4 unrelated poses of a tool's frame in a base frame.
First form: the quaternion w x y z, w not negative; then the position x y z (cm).
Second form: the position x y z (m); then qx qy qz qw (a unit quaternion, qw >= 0). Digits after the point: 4 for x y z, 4 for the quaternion.
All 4 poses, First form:
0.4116, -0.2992, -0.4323, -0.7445, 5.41, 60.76, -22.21
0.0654, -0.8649, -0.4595, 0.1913, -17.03, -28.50, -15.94
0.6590, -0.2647, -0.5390, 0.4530, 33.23, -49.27, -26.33
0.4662, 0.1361, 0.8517, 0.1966, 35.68, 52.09, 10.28
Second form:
0.0541, 0.6076, -0.2221, -0.2992, -0.4323, -0.7445, 0.4116
-0.1703, -0.2850, -0.1594, -0.8649, -0.4595, 0.1913, 0.0654
0.3323, -0.4927, -0.2633, -0.2647, -0.5390, 0.4530, 0.6590
0.3568, 0.5209, 0.1028, 0.1361, 0.8517, 0.1966, 0.4662

